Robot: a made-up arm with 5 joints. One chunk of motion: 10 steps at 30 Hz.
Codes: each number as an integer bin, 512 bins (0 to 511) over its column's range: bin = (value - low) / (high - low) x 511, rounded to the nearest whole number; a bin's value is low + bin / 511 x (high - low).
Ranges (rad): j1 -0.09..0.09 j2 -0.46..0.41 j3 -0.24..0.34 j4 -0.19..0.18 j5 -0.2..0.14
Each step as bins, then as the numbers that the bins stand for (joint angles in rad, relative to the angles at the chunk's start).
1 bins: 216 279 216 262 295
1 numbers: -0.0139 0.0150 0.0052 -0.0003 -0.0037
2 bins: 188 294 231 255 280
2 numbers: -0.0238 0.0405 0.0222 -0.0054 -0.0137
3 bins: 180 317 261 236 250
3 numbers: -0.0266 0.0797 0.0562 -0.0191 -0.0337
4 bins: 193 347 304 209 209
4 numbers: -0.0220 0.1308 0.1050 -0.0387 -0.0609
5 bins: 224 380 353 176 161
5 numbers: -0.0111 0.1870 0.1607 -0.0626 -0.0929
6 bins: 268 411 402 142 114
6 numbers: 0.0044 0.2397 0.2163 -0.0872 -0.1241
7 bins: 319 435 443 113 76
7 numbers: 0.0224 0.2806 0.2628 -0.1082 -0.1494
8 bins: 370 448 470 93 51
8 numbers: 0.0403 0.3027 0.2935 -0.1227 -0.1661
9 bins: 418 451 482 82 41
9 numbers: 0.0572 0.3078 0.3071 -0.1306 -0.1727
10 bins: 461 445 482 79 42
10 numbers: 0.0724 0.2976 0.3071 -0.1328 -0.1721
